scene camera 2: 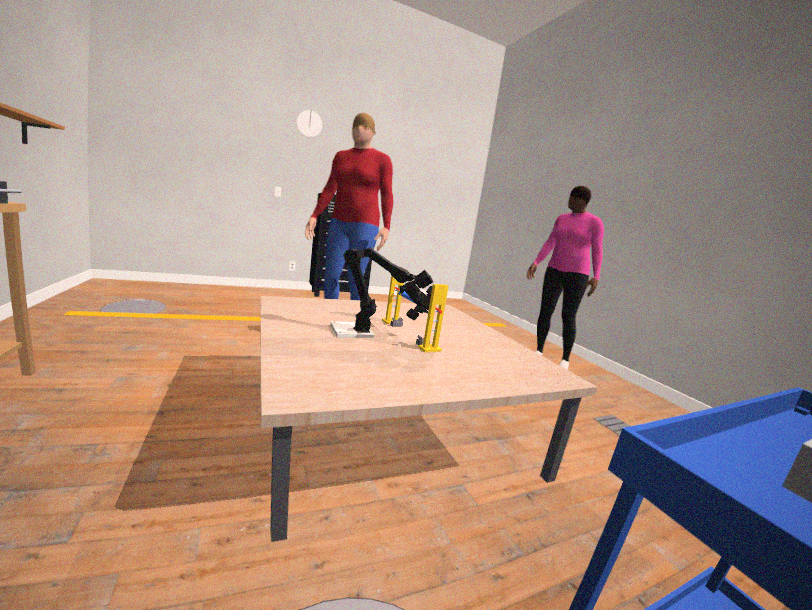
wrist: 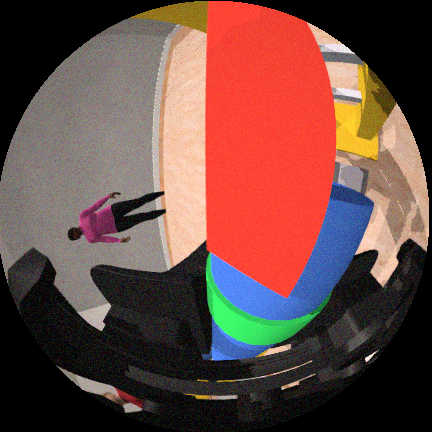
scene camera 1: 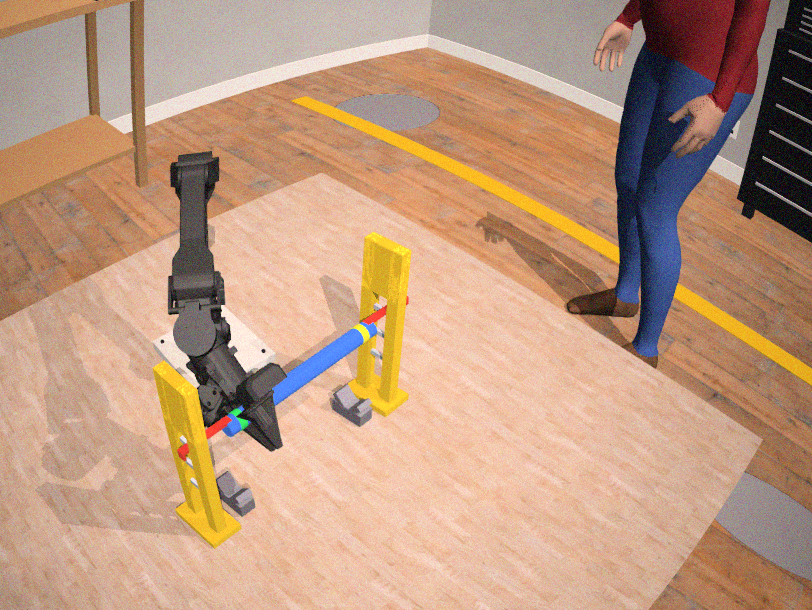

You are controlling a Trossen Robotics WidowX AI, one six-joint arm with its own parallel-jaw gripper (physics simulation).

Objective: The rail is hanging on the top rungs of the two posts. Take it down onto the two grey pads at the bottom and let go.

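Places are measured from the arm's base along level axes (x left, y back, z up), in metres.
Where they show: gripper, between the fingertips: (scene camera 1: 277, 449); arm's base, origin of its link: (scene camera 2: 361, 330).
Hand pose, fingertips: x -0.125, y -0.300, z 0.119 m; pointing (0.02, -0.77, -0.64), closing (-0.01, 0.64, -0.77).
Each offset is from my fingertips to the top centre of the thing. Level surfaces: height alone.
The rail, a blue tube @[dz +0.054, dx +0.101, dy +0.045 m] (scene camera 1: 321, 364) (wrist: 345, 230) with green and yellow bands and red end bars, runs between two yellow posts @[dz +0.164, dx -0.110, dy +0.061 m] (scene camera 1: 200, 453) @[dz +0.164, dx +0.290, dy +0.049 m] (scene camera 1: 397, 328). In scene camera 1 its red ends pass through the posts just below white upper rungs; whether they touch any rung cannot be told. My gripper (scene camera 1: 257, 413) (scene camera 2: 420, 307) (wrist: 233, 234) is shut on the rail beside the green band, toward the near post. One finger is partly hidden behind the rail. Two notched grey pads @[dz -0.093, dx -0.048, dy +0.059 m] (scene camera 1: 235, 493) @[dz -0.093, dx +0.228, dy +0.051 m] (scene camera 1: 352, 405) lie at the feet of the posts, below the rail.
The arm's white base plate (scene camera 1: 246, 344) is behind the rail on the wooden table @[dz -0.136 m] (scene camera 1: 525, 492) (scene camera 2: 367, 384). A person in red (scene camera 1: 695, 39) (scene camera 2: 361, 187) stands beyond the table, and one in pink (scene camera 2: 574, 242) stands farther right. A blue cart (scene camera 2: 715, 453) is at the lower right of scene camera 2.
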